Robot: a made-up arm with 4 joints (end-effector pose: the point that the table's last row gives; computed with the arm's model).
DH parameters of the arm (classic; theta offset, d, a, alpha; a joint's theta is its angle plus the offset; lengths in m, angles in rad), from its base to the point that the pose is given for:
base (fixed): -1.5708 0.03 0 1.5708
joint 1: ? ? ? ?
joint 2: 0 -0.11 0.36 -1.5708
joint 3: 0 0.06 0.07 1.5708
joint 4: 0.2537 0 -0.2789 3.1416
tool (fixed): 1.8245 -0.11 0 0
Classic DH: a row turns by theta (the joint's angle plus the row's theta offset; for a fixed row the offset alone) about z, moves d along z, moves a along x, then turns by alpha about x.
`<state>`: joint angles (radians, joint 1 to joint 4).
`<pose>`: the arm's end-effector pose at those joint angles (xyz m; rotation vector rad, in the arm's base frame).
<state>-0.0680 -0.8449 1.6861 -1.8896</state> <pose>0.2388 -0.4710 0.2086 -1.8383 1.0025 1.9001</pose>
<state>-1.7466 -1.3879 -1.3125 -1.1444</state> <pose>0.2926 -0.1436 -0.2123 -1.5074 1.4033 -1.4312</pose>
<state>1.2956 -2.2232 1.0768 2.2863</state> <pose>0.5366 0.4569 -0.4036 -0.5408 -0.6946 0.4548</pose>
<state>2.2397 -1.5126 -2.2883 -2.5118</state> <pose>0.2185 0.1098 0.1749 1.1563 0.3343 1.2662</pose>
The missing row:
joint 1: 0 -0.12 -0.1 1.5708
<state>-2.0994 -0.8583 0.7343 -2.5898</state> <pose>0.4253 0.0799 -0.5126 -0.6952 -1.9280 2.0222</pose>
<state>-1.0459 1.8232 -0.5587 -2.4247</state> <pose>-0.2865 0.3427 0.4145 0.6971 -0.7231 0.2711</pose>
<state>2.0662 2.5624 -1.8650 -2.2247</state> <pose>0.2741 -0.2363 -0.3461 2.2472 1.0199 -1.1652</pose>
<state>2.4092 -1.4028 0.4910 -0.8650</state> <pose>0.3516 0.0796 0.1845 1.4040 -2.3970 -1.1271</pose>
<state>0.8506 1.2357 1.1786 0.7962</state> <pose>-0.2313 -0.1385 0.1945 -1.9119 -0.5133 -1.9653</pose>
